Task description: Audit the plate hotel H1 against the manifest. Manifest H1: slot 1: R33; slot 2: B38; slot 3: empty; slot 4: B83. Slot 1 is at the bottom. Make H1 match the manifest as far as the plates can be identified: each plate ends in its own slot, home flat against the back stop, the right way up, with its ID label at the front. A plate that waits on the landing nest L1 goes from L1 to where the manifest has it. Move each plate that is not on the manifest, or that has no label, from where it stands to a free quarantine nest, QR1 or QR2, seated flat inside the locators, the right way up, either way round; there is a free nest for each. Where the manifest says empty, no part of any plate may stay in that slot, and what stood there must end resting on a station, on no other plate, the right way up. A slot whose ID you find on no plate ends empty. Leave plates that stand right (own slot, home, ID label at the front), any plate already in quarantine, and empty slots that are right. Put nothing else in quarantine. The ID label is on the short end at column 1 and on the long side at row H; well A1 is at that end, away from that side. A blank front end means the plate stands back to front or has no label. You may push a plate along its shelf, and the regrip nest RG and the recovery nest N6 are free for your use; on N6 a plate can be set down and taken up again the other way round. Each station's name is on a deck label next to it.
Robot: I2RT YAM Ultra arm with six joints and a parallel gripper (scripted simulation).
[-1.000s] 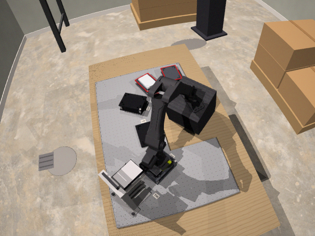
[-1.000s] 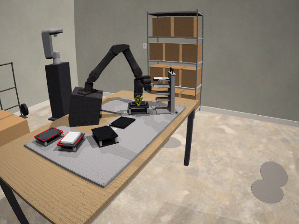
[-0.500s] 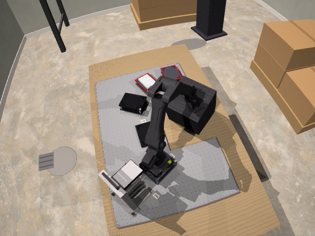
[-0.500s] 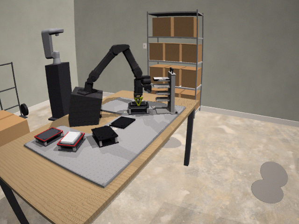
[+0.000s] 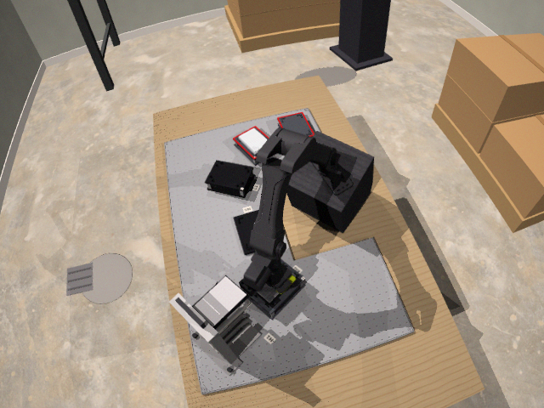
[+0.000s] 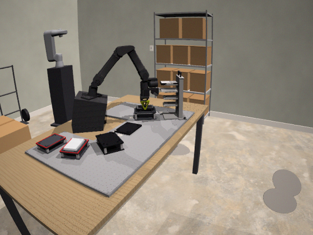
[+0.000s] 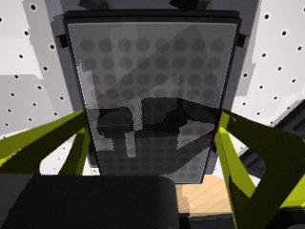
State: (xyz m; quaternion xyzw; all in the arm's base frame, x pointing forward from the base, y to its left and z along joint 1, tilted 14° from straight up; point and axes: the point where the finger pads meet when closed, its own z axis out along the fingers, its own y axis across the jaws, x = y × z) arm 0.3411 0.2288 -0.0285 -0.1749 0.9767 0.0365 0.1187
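Right now the regrip nest is 30 mm below my hand. From my hand the other things lie so: RG deck label 100 mm behind, 80 mm below, 40 mm to the right; then H1 deck label 140 mm to the left, 90 mm ahead, 80 mm below; then dark well plate right at my hand.
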